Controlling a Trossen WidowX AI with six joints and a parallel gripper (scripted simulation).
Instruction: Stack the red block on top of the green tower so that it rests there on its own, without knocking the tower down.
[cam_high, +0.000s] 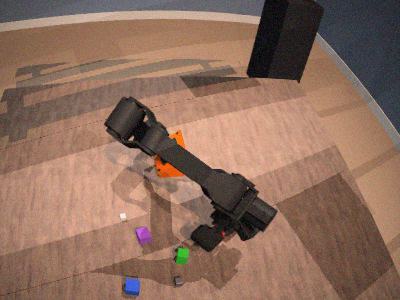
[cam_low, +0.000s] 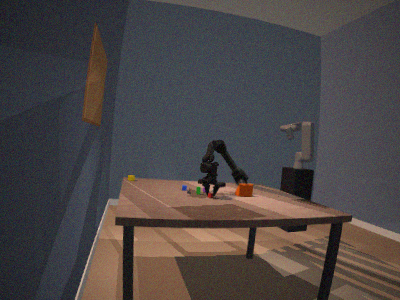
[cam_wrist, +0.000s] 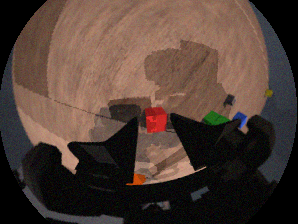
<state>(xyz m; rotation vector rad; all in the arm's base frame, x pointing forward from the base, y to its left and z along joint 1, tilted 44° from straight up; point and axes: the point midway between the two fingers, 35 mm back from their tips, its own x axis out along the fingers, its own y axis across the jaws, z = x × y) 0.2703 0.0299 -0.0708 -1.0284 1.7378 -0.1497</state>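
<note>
My gripper tip is 140 mm to the left of the small grey cube and 110 mm short of it. Round my gripper tip: purple block 190 mm to the right, 30 mm behind, 10 mm above; red block right at my gripper tip; small white cube 240 mm to the right, 100 mm behind.
</note>
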